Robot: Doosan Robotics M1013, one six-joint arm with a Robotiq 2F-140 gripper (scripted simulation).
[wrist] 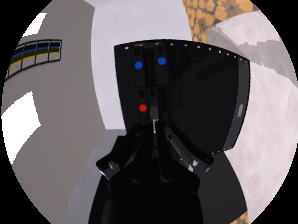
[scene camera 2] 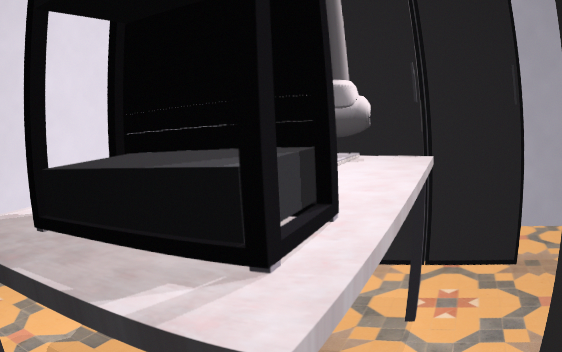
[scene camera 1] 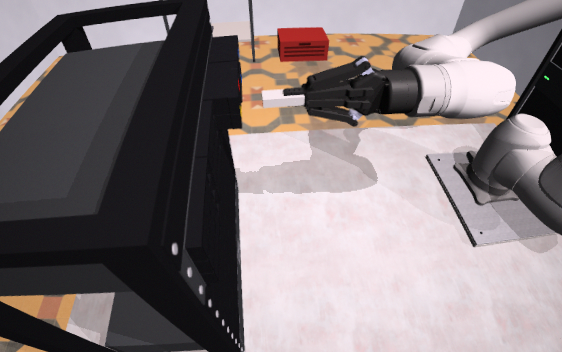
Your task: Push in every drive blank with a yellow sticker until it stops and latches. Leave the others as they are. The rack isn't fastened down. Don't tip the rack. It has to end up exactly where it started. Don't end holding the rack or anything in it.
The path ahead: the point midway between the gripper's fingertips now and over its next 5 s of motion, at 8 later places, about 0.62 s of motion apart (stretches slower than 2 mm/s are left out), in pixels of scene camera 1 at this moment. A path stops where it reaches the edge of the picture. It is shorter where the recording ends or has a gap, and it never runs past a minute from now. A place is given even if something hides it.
My gripper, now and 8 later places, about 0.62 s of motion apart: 262,99; 247,100; 245,99; 240,101; 235,101; 228,101; 225,101; 223,102; 220,102
